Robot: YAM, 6 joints.
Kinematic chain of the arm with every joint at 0, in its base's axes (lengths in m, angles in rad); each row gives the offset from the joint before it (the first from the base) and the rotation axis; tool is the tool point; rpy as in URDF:
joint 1: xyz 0 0 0.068 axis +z
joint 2: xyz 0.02 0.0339 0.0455 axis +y
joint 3: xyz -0.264 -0.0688 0 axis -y
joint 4: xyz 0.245 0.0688 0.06 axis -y
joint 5: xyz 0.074 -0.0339 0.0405 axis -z
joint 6: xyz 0.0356 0 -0.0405 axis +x
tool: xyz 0 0 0 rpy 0 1.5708 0
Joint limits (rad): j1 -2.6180..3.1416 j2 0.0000..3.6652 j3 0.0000..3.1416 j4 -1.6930..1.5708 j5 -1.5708..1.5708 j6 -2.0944..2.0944
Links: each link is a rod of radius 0.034 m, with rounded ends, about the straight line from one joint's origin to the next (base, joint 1, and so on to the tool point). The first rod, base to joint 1, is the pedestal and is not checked.
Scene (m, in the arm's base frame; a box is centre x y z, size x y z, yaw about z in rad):
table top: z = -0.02
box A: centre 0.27 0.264 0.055 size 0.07 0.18 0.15 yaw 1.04
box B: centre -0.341 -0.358 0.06 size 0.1 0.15 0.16 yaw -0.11
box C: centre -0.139 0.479 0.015 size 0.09 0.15 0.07 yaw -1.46
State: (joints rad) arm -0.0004 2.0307 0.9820 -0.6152 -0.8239 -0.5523
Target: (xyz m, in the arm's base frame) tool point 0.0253 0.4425 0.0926
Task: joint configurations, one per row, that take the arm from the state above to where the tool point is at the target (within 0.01 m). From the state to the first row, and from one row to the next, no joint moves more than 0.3 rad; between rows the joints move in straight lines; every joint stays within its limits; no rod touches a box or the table.
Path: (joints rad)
1: 0.0924 2.1581 1.2616 -0.3529 -0.6745 -0.4447
2: 0.1851 2.2854 1.5412 -0.0907 -0.5252 -0.3371
3: 0.2779 2.4128 1.8208 0.1716 -0.3758 -0.2296
4: 0.3707 2.5402 2.1004 0.4338 -0.2265 -0.1220
5: 0.6413 2.4728 1.9439 0.2324 -0.3837 -0.2296
6: 0.9118 2.4055 1.7874 0.0310 -0.5409 -0.3371
7: 1.1824 2.3382 1.6308 -0.1704 -0.6981 -0.4447
8: 1.4530 2.2709 1.4743 -0.3718 -0.8553 -0.5523

